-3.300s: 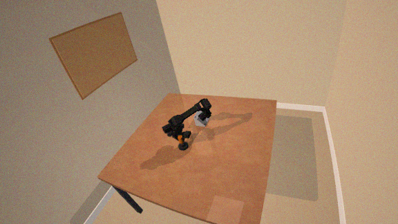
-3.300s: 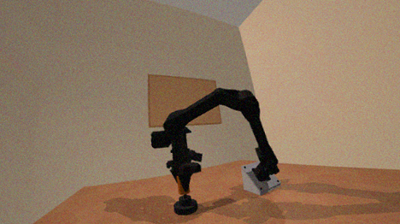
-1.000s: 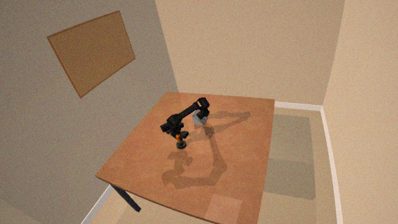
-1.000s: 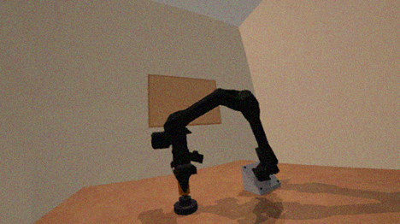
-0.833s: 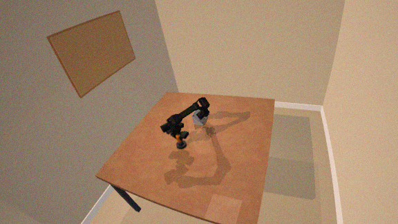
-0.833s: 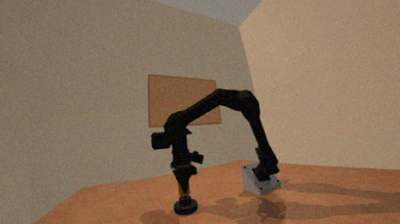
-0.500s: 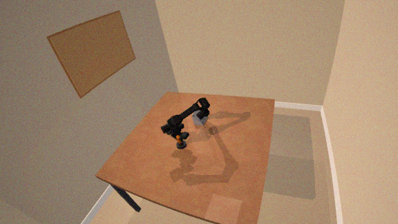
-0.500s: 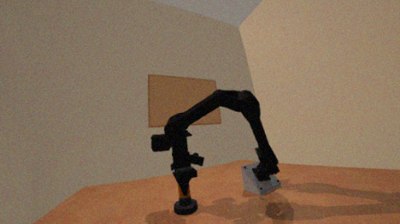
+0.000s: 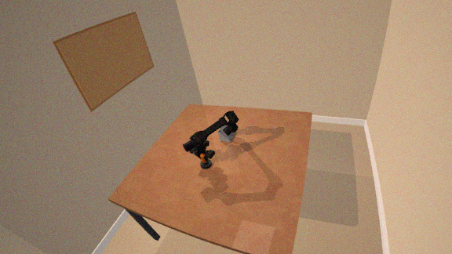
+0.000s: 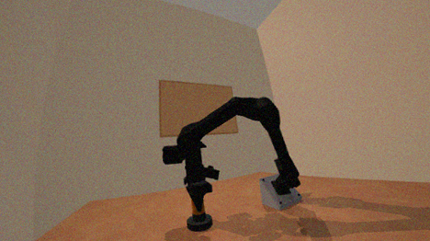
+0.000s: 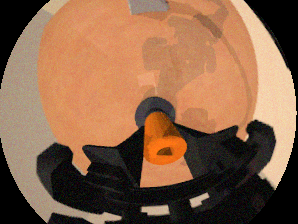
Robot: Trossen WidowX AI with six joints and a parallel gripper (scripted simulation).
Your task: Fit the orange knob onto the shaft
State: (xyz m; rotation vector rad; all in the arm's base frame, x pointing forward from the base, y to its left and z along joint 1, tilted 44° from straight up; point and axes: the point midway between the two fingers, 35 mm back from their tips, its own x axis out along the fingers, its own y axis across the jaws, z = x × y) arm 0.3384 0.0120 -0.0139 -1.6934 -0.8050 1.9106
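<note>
Right now the orange knob is 2 cm above my gripper tip. From my gripper tip the other things lie so: round dark pedestal: 2 cm below.
</note>
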